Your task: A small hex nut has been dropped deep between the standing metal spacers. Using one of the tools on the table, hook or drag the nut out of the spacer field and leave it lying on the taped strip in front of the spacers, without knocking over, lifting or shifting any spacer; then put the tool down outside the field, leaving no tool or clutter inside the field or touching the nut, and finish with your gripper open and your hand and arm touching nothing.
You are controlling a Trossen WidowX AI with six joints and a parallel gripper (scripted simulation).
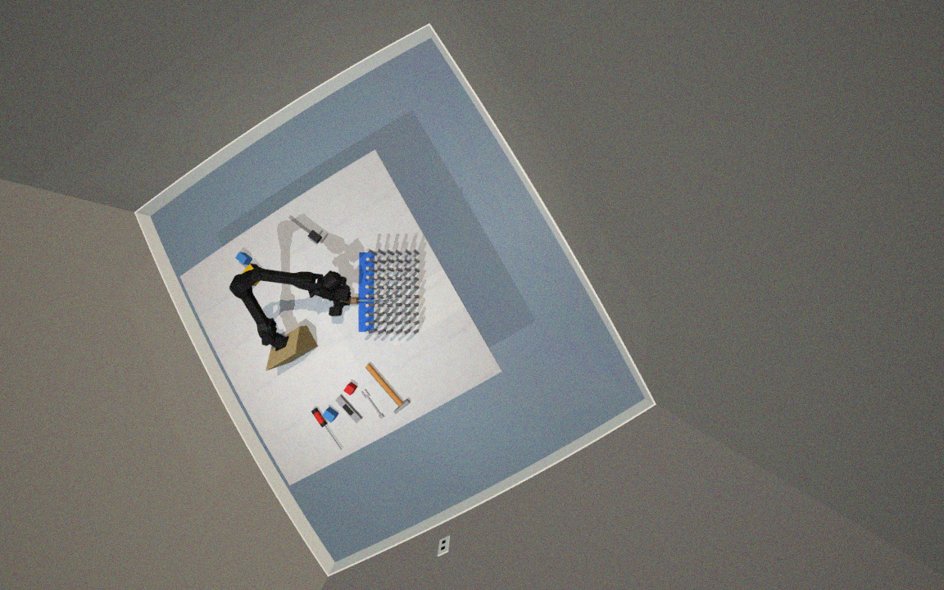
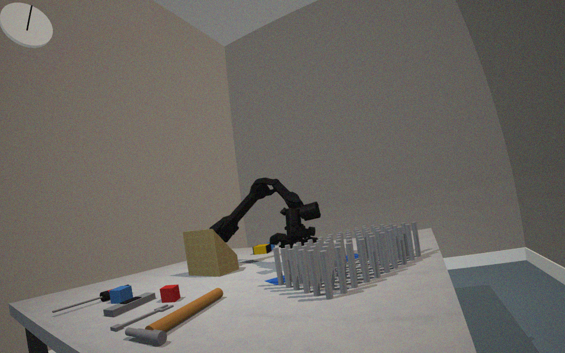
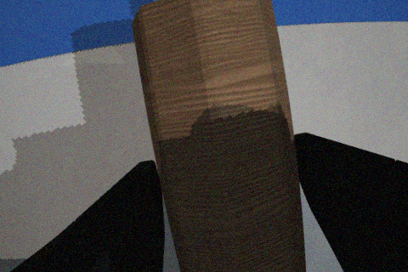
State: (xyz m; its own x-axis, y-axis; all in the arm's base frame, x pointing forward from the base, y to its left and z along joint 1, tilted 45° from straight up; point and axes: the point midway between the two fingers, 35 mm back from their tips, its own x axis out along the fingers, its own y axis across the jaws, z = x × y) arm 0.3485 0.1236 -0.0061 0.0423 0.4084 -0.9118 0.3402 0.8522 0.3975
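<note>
Right now the blue taped strip is 90 mm ahead of my gripper tip, 20 mm below it and 10 mm to the left of it. From my gripper tip the other things lie so: wrench: 520 mm to the right, 100 mm behind, 10 mm below; then grey bar: 500 mm to the right, 230 mm behind; then red cube: 410 mm to the right, 170 mm behind.
</note>
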